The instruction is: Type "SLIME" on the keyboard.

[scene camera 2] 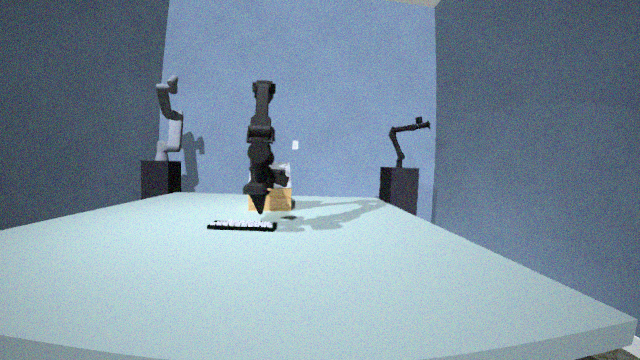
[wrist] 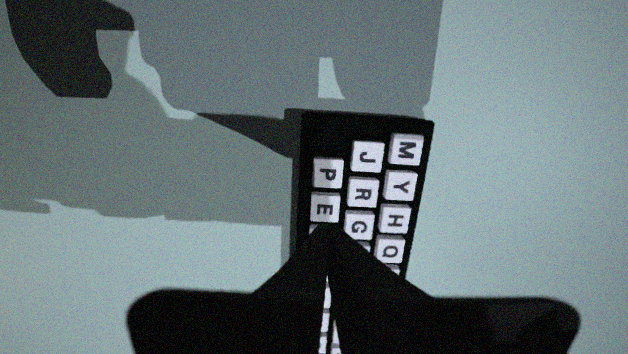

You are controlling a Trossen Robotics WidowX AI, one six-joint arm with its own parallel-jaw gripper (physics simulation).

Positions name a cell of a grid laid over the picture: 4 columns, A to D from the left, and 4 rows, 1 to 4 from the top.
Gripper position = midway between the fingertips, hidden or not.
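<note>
Scene camera 2 shows the gripper (scene camera 2: B3). The wrist view shows a black keyboard (wrist: C2) and also the gripper (wrist: C3).
</note>
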